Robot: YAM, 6 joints.
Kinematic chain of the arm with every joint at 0, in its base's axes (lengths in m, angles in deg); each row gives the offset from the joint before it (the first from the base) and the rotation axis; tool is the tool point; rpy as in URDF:
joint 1: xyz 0 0 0.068 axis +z
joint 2: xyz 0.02 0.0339 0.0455 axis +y
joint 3: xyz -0.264 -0.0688 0 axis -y
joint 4: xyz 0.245 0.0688 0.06 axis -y
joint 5: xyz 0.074 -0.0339 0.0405 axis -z
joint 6: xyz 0.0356 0 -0.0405 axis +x
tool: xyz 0 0 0 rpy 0 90 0
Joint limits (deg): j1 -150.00..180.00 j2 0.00..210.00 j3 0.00..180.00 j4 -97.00..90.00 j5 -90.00..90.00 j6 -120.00..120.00
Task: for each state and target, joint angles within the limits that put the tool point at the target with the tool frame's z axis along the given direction. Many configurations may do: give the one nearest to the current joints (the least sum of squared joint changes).
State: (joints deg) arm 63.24 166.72 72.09 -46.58 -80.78 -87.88
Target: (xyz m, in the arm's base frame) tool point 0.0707 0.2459 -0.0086 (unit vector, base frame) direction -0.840 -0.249 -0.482
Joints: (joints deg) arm 68.45 139.37 61.15 -60.04 -43.62 -87.88
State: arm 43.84 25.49 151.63 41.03 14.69 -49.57
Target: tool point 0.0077 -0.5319 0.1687 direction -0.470 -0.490 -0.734
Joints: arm 92.72 18.64 171.27 84.90 -29.52 -49.57
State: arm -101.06 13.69 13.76 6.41 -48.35 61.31
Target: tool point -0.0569 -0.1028 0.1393 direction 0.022 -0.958 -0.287
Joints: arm -130.02 18.42 0.11 -3.44 -39.25 61.31
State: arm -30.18 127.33 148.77 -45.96 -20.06 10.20
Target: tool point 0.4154 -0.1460 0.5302 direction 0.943 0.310 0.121
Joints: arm -22.36 121.98 152.71 -21.61 -40.19 10.20
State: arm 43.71 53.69 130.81 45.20 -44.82 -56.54
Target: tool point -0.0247 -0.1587 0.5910 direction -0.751 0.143 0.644
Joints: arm 90.72 29.96 99.86 6.79 -48.54 -56.54
